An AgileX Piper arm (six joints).
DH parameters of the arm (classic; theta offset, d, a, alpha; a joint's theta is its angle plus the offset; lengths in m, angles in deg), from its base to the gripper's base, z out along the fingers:
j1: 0 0.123 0 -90
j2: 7.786 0 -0.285 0
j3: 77.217 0 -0.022 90
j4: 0 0.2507 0 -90
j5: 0 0 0 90
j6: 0 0.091 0 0
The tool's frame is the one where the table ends.
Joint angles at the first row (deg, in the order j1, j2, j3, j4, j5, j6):
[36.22 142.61 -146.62 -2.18 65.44 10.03]
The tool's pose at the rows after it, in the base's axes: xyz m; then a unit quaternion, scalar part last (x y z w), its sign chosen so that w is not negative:
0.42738, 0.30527, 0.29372, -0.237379, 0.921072, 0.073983, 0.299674
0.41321, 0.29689, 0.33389, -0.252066, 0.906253, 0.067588, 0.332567
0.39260, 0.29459, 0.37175, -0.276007, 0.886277, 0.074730, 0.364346
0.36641, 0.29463, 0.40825, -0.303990, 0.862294, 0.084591, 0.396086
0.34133, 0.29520, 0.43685, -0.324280, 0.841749, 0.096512, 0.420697
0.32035, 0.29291, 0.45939, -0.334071, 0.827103, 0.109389, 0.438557
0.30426, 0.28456, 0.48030, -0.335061, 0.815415, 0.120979, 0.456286
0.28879, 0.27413, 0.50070, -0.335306, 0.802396, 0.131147, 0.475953
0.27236, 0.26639, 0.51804, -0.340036, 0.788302, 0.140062, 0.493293
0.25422, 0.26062, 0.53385, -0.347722, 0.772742, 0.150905, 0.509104
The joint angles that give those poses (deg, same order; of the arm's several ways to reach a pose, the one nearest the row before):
[36.35 137.55 -146.62 -5.06 68.45 7.80]
[36.81 133.02 -146.62 -6.65 69.46 5.84]
[38.05 128.64 -146.62 -6.73 69.81 3.28]
[40.02 124.26 -146.62 -6.73 70.02 0.71]
[42.13 120.70 -146.67 -6.73 70.24 -0.74]
[43.74 117.72 -146.66 -6.62 70.56 -1.18]
[44.39 114.87 -146.67 -6.34 70.78 -1.39]
[44.83 112.00 -146.67 -6.13 70.78 -1.78]
[45.74 109.44 -146.67 -6.11 70.78 -2.34]
[47.15 107.07 -146.76 -6.11 70.78 -2.89]

